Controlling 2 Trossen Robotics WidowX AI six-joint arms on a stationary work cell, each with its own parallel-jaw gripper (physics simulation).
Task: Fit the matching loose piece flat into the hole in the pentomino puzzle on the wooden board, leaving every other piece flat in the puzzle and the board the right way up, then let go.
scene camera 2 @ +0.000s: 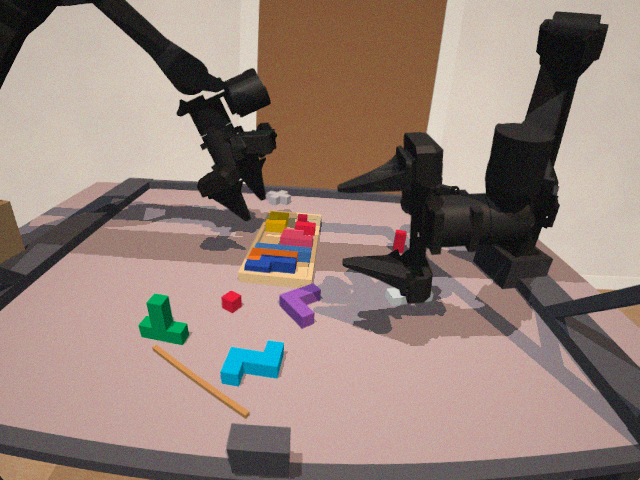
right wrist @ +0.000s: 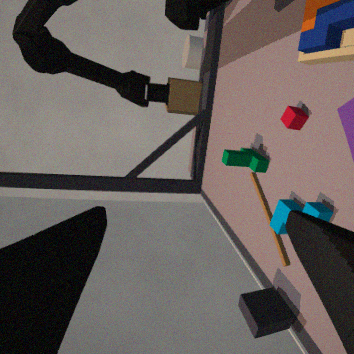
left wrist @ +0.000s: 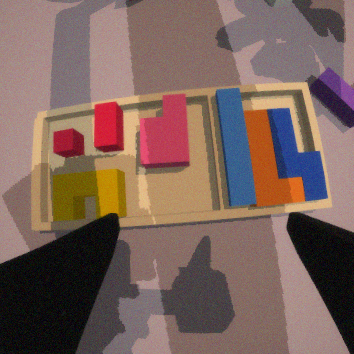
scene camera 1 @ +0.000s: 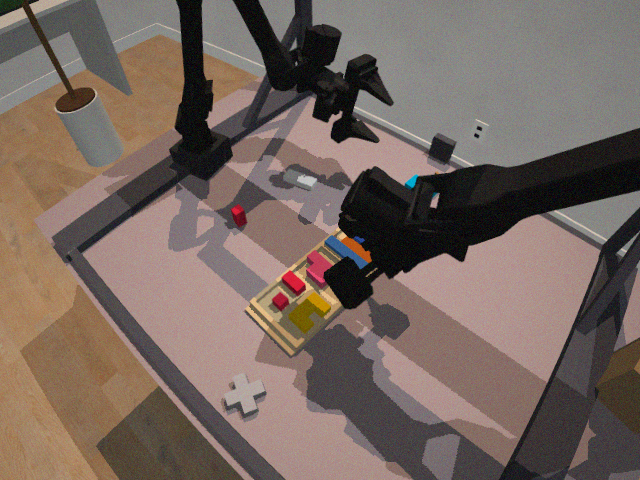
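Where they show: left gripper, fingertip midpoint: (scene camera 2: 256,209) (left wrist: 204,221) (scene camera 1: 360,267); right gripper, fingertip midpoint: (scene camera 2: 340,227) (right wrist: 198,217) (scene camera 1: 385,124); left arm's base, link origin: (right wrist: 167,93); right arm's base, link origin: (scene camera 1: 198,143).
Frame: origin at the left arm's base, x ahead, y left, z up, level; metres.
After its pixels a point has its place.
Observation:
The wooden board (scene camera 1: 269,332) @[y 0.402, x 0.469, z -0.108 m] (scene camera 2: 276,279) @[y 0.125, x 0.515, z -0.102 m] (left wrist: 170,218) @[y 0.255, x 0.437, z -0.096 m] lies upright way up. Its right compartment in the left wrist view holds a blue bar (left wrist: 236,147) @[y 0.204, x 0.498, z -0.087 m], an orange L (left wrist: 263,160) @[y 0.182, x 0.488, z -0.087 m] and a dark blue piece (left wrist: 300,160) @[y 0.150, x 0.489, z -0.087 m], with bare floor at top right. Loose pieces are a purple V (scene camera 2: 300,304) @[y 0.063, x 0.569, z -0.094 m], a cyan Z-like piece (scene camera 2: 253,361) @[y -0.058, x 0.544, z -0.094 m], a green T (scene camera 2: 161,322) @[y -0.044, x 0.417, z -0.081 m] and a pale plus (scene camera 1: 244,395) @[y 0.492, x 0.401, z -0.094 m] (scene camera 2: 279,197) @[y 0.472, x 0.412, z -0.097 m]. My left gripper (scene camera 2: 255,208) @[y 0.232, x 0.442, z -0.033 m] (left wrist: 204,221) @[y 0.232, x 0.442, z -0.033 m] is open and empty above the board's edge. My right gripper (scene camera 1: 384,121) @[y 0.022, x 0.617, z 0.051 m] (scene camera 2: 342,225) @[y 0.022, x 0.617, z 0.051 m] (right wrist: 198,217) @[y 0.022, x 0.617, z 0.051 m] is open and empty.
The other compartment holds a pink piece (left wrist: 172,135) @[y 0.257, x 0.506, z -0.087 m], a yellow U (left wrist: 112,192) @[y 0.303, x 0.456, z -0.087 m] and two red blocks. A red cube (scene camera 2: 231,301) @[y 0.040, x 0.475, z -0.094 m], an upright red block (scene camera 1: 238,215) @[y 0.321, x 0.700, z -0.080 m], a grey-white block (scene camera 1: 302,179) @[y 0.151, x 0.718, z -0.100 m], a stick (scene camera 2: 201,381) @[y -0.092, x 0.494, z -0.108 m] and a dark block (scene camera 2: 258,449) @[y -0.179, x 0.593, z -0.059 m] are around it.

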